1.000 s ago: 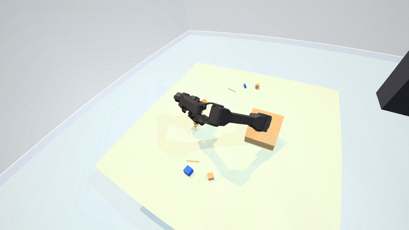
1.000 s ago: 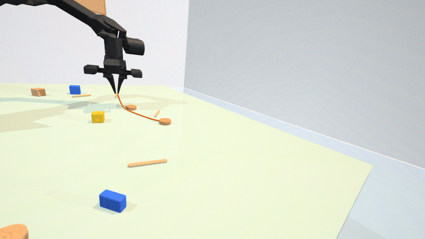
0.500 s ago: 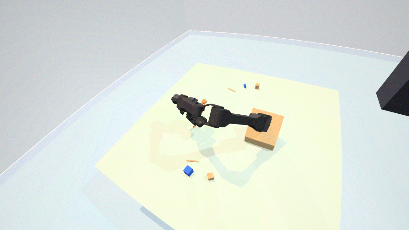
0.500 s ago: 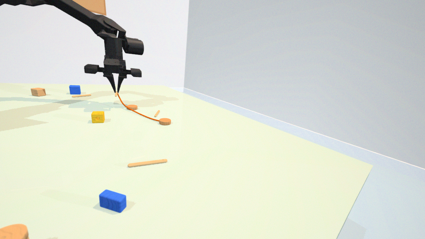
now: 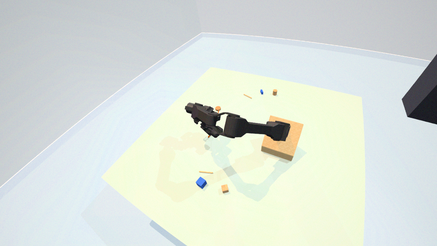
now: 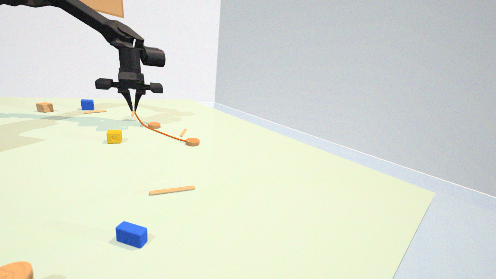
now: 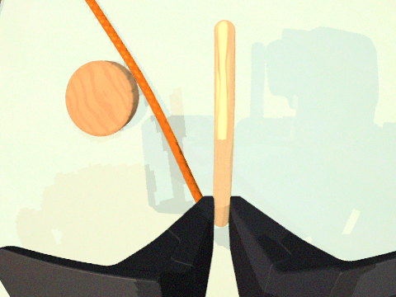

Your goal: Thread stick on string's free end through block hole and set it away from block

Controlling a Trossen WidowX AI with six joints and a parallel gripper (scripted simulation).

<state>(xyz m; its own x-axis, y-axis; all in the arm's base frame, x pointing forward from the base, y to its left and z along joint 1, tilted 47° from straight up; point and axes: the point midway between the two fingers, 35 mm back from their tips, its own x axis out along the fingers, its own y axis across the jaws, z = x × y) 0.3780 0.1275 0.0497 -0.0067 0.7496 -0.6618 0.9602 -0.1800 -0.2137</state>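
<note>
Right now the yellow block is 16 cm to the right of my gripper tip, 9 cm behind it and 3 cm below it. The rest, counted from my gripper tip: wooden cube 24 cm to the left, 22 cm behind, 3 cm below; then thin wooden stick 1 cm to the right; then blue block 54 cm to the right, 13 cm behind, 4 cm below.
</note>
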